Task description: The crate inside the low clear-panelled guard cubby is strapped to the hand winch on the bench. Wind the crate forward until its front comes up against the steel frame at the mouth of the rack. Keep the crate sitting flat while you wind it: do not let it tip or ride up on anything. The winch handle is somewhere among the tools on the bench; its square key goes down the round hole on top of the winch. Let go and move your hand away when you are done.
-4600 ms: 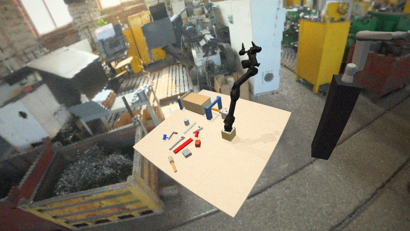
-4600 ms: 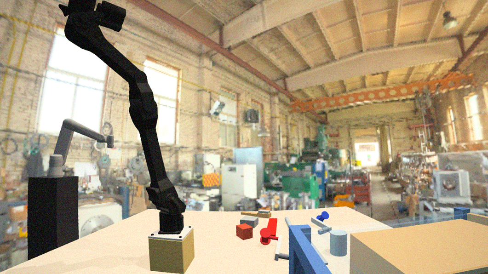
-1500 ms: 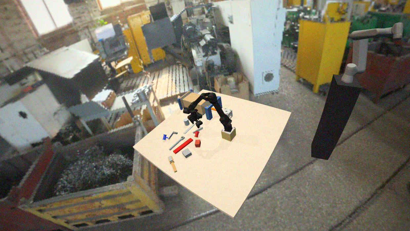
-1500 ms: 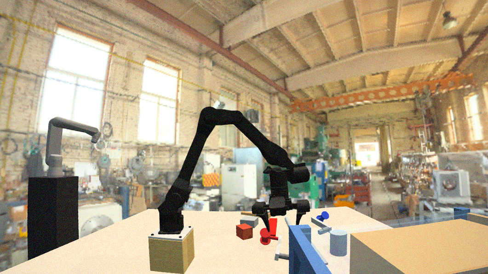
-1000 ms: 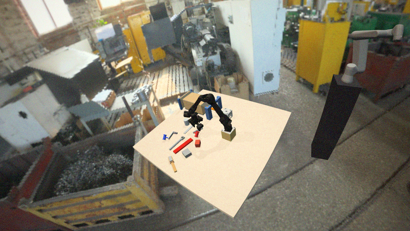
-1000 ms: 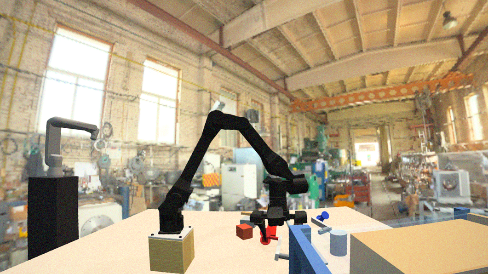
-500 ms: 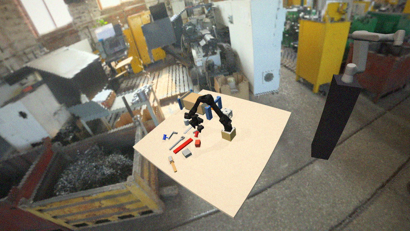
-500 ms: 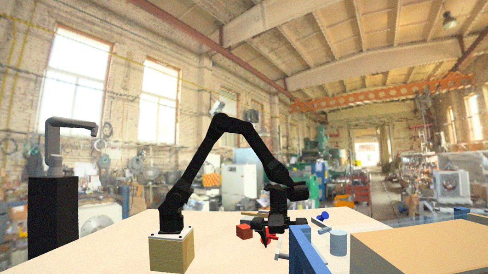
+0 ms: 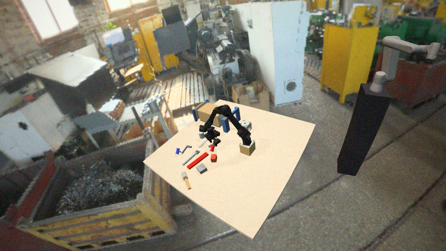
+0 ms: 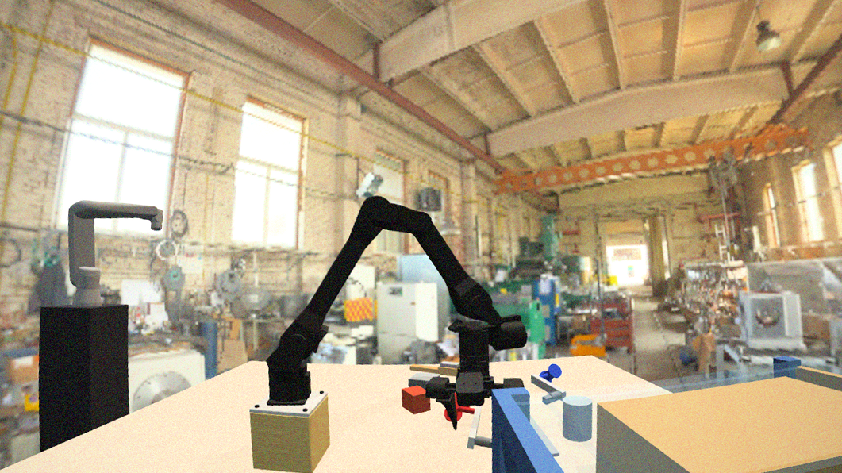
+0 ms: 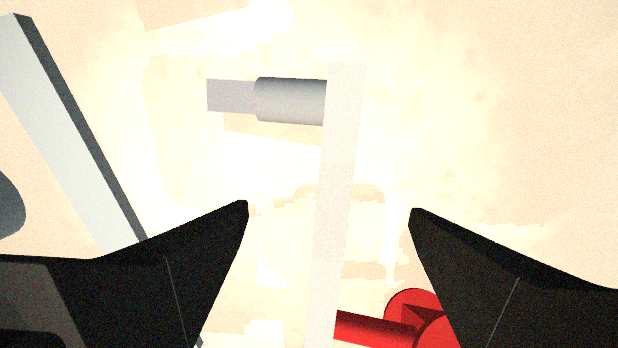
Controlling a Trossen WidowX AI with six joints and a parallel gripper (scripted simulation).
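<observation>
My gripper tip is now 2 cm to the right of the red-knobbed winch handle and 1 cm below it. Also, from my gripper tip: grey bar (11 cm ahead, 3 cm to the right, 1 cm below); red bar (23 cm to the left, 5 cm ahead); red knob (6 cm to the left, 2 cm above, 1 cm behind).
</observation>
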